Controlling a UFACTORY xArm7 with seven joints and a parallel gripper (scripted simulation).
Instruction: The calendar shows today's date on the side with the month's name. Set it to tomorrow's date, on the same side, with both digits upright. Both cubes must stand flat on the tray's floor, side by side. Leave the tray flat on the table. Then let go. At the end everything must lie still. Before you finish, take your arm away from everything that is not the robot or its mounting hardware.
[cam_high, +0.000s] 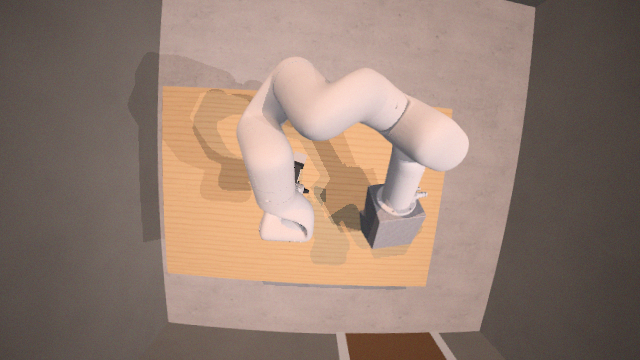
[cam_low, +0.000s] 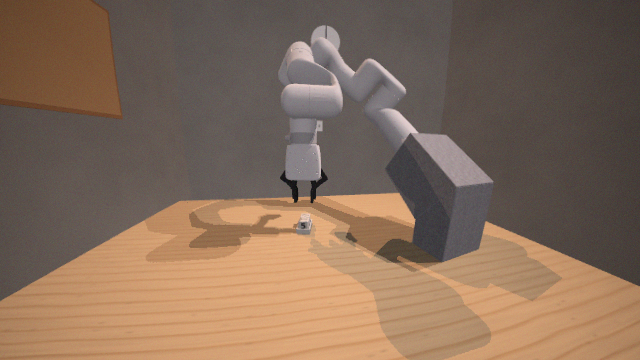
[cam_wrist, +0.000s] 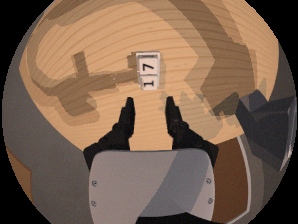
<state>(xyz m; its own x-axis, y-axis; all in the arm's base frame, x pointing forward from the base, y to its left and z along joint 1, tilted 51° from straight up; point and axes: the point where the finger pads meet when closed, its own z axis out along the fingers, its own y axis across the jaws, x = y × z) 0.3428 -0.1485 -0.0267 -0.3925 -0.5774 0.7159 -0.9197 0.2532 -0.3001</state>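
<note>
Right now the white calendar tray is 11 cm below my hand, 1 cm to the right of it and 1 cm behind it.
</note>
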